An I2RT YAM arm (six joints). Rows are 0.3 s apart.
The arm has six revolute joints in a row. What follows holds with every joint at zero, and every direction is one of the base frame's.
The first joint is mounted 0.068 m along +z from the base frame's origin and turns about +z.
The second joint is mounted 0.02 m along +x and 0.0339 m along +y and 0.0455 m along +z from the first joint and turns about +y.
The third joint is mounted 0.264 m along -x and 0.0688 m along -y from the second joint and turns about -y.
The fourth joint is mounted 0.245 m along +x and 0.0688 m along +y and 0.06 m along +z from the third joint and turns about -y.
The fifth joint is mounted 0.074 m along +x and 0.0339 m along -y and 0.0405 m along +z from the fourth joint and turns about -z.
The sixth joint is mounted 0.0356 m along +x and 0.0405 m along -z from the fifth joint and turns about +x.
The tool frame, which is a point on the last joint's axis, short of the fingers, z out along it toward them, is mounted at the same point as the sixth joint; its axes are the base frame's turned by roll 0, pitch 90 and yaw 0 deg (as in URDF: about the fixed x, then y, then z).
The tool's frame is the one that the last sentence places.
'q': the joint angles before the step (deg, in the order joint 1, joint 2, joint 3, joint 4, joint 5, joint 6). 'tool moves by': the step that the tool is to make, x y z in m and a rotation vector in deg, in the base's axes. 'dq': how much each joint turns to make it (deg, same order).
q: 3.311 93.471 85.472 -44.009 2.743 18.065
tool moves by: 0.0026 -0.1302 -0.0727 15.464 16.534 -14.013
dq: -21.834 11.012 -0.037 -7.485 -15.059 -0.305
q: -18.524 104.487 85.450 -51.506 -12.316 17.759
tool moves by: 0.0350 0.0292 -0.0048 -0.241 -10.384 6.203
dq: 5.337 2.343 0.012 12.451 -2.731 0.287
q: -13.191 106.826 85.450 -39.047 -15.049 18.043
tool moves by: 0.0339 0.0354 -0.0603 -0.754 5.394 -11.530
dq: 6.491 9.525 0.001 6.967 10.076 15.277
